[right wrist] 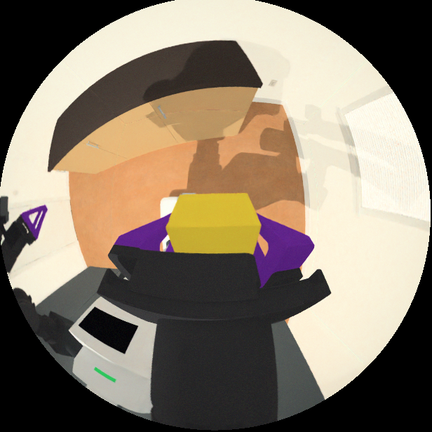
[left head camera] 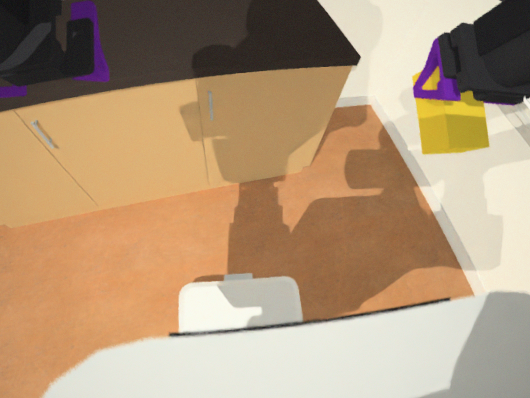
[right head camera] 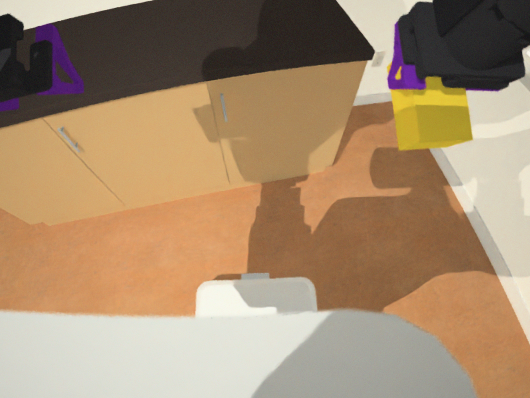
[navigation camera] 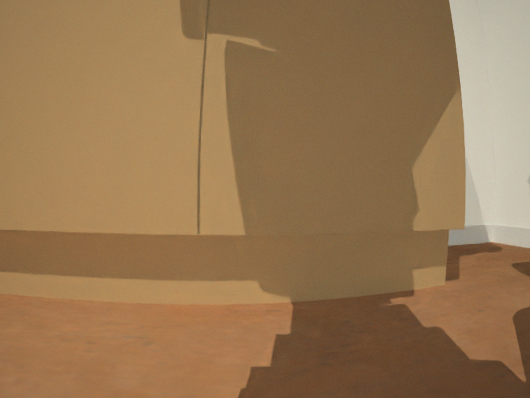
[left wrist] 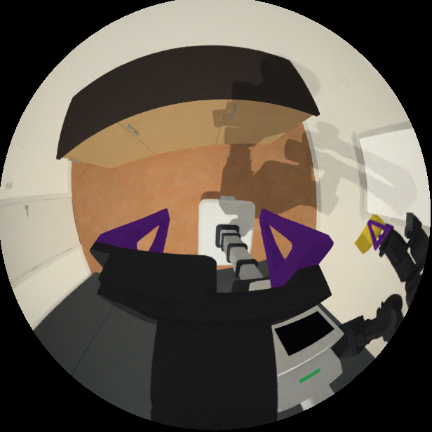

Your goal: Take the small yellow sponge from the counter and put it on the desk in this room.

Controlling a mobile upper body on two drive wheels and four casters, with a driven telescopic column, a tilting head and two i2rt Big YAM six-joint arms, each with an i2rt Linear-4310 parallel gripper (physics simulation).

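Frame: origin at the left arm's base, x ahead, y left, z up, level; centimetres.
Where they show: left gripper, fingertip midpoint: (left head camera: 65,82) (right head camera: 49,95); right gripper, fingertip midpoint: (left head camera: 434,93) (right head camera: 413,83).
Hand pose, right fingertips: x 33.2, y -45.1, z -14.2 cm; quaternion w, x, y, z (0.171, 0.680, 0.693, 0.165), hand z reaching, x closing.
Observation:
After its pixels a point has its place.
The yellow sponge (left head camera: 450,125) @(x 26.3, y -42.8, z -12.7 cm) (right head camera: 432,120) @(x 26.0, y -44.0, z -12.8 cm) (left wrist: 365,244) (right wrist: 215,207) is a block held in the air between the purple fingers of my right gripper (left head camera: 466,96) (right head camera: 440,86) (right wrist: 213,212). That gripper is shut on it, at the upper right of both head views and to the right of the low cabinet. My left gripper (left head camera: 50,70) @(x 33.9, y -1.2, z -13.9 cm) (right head camera: 32,97) @(x 33.9, y -1.2, z -13.9 cm) (left wrist: 214,213) is open, with no object between its fingers, at the upper left of the head views. A dark top (left head camera: 150,40) @(x 100.3, y 6.1, z -50.0 cm) (right head camera: 150,45) @(x 102.3, y 11.6, z -50.0 cm) (left wrist: 175,75) (right wrist: 115,90) covers the cabinet. No separate desk can be made out.
The cabinet's wooden front (left head camera: 140,140) @(x 82.0, y 14.9, z -81.8 cm) (right head camera: 155,140) @(x 81.9, y 15.9, z -79.8 cm) (navigation camera: 100,125) @(x 83.0, y 9.2, z -105.8 cm) stands across the view, close in the navigation view. A pale wall (left wrist: 345,270) (right wrist: 340,250) with a window (left wrist: 390,170) (right wrist: 385,155) runs along the right. My white base part (left head camera: 200,305) @(x 22.0, y -5.8, z -115.0 cm) (right head camera: 220,300) @(x 23.1, y -7.5, z -115.0 cm) shows below.

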